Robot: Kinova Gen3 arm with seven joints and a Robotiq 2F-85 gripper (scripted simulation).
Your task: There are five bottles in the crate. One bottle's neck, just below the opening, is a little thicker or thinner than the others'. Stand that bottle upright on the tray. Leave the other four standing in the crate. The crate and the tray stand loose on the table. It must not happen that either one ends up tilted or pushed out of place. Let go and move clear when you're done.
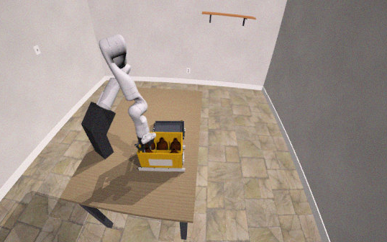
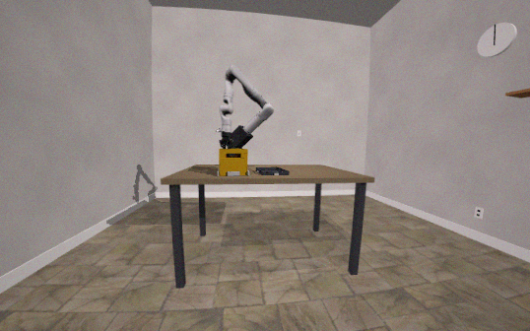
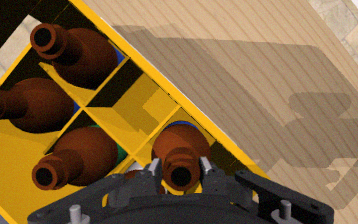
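My gripper is now 80 mm short of the yellow crate, 70 mm above it and 60 mm to the right of it. Round my hand: dark grey tray: 340 mm to the left, 140 mm below, 50 mm ahead.
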